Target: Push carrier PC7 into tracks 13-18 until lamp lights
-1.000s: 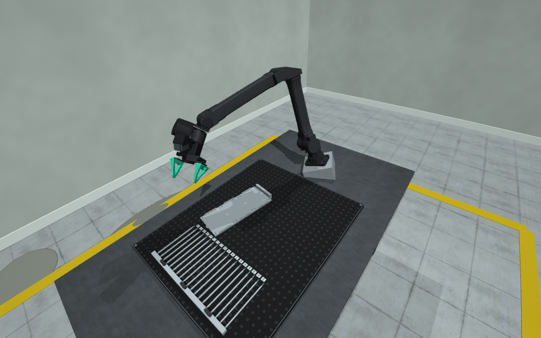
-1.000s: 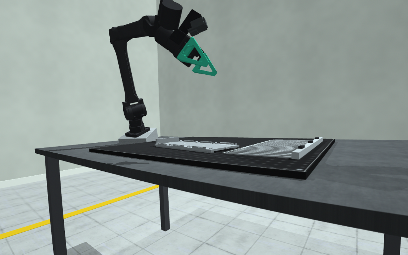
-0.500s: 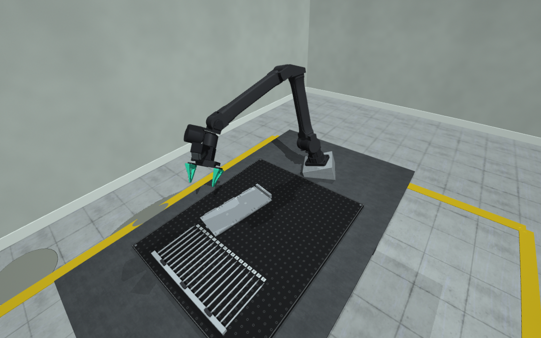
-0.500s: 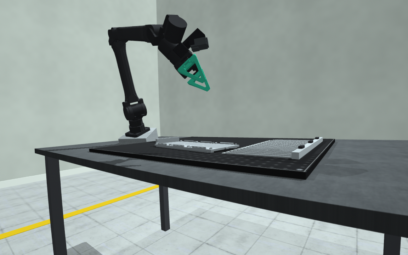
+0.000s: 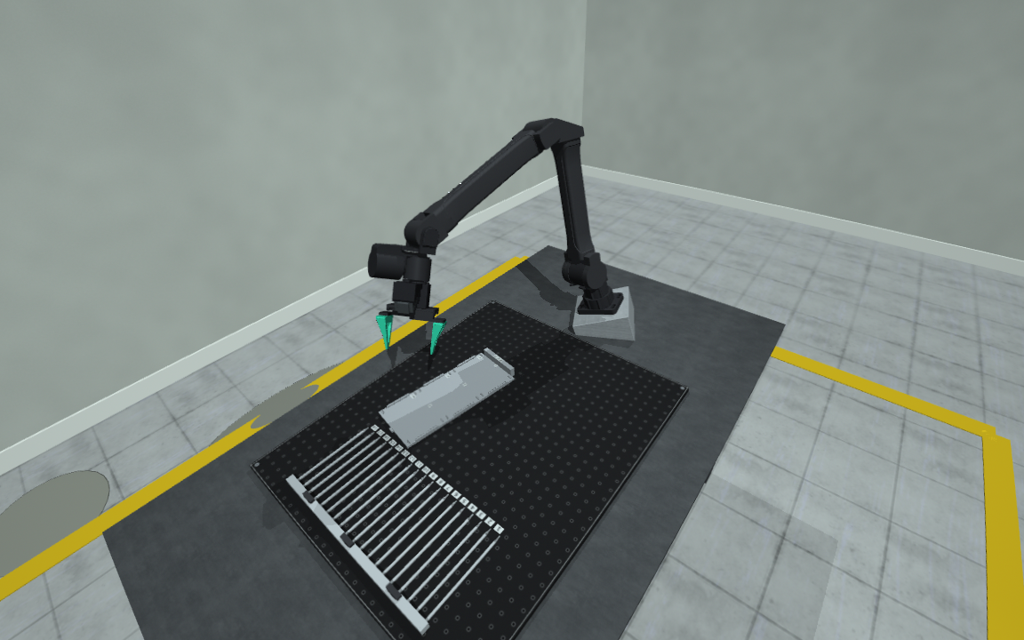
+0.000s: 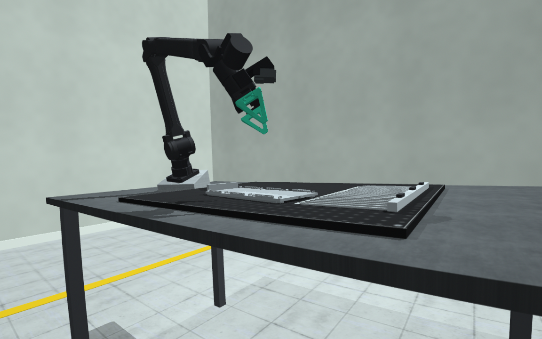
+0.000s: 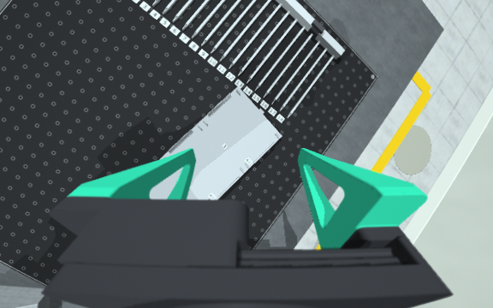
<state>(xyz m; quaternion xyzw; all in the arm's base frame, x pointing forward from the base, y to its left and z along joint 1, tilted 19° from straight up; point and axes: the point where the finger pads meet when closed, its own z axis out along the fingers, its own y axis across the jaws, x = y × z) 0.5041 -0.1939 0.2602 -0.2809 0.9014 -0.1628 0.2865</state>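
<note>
The carrier PC7 is 17 cm below my hand, 5 cm behind it and 4 cm to the left of it.
</note>
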